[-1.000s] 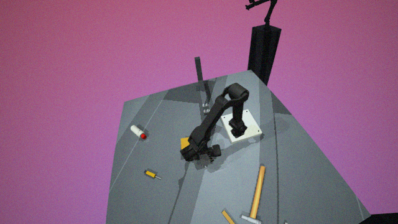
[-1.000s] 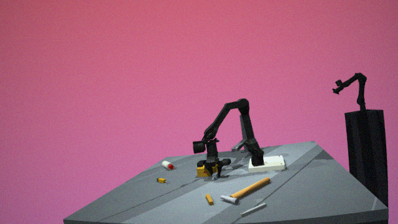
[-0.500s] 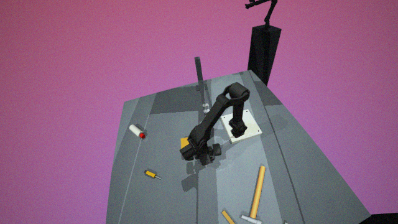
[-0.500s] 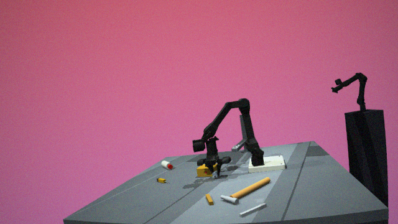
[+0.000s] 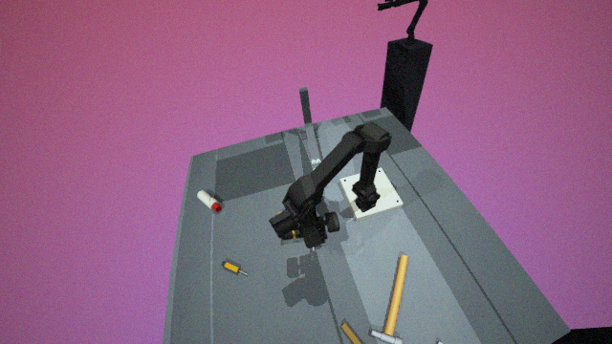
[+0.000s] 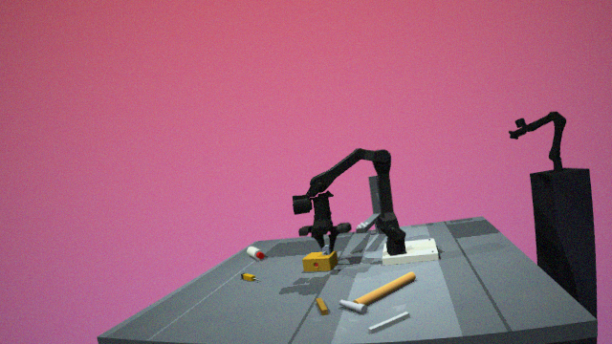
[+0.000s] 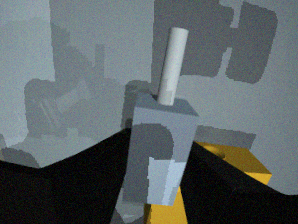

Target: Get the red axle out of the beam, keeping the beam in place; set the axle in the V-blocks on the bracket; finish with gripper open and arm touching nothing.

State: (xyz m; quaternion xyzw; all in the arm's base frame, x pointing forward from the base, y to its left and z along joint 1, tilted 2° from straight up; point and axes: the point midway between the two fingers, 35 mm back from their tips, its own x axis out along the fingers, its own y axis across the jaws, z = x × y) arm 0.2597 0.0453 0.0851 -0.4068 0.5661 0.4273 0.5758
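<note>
My gripper tip is 40 mm short of the yellow beam, 110 mm to the left of it and 60 mm above it. The rest, counted from my gripper tip: small yellow screwdriver 320 mm ahead, 50 mm to the right, 70 mm below; then small pale block 10 mm ahead, 20 mm to the left, 10 mm above; then grey bar 140 mm behind, 500 mm to the left, 80 mm below.
</note>
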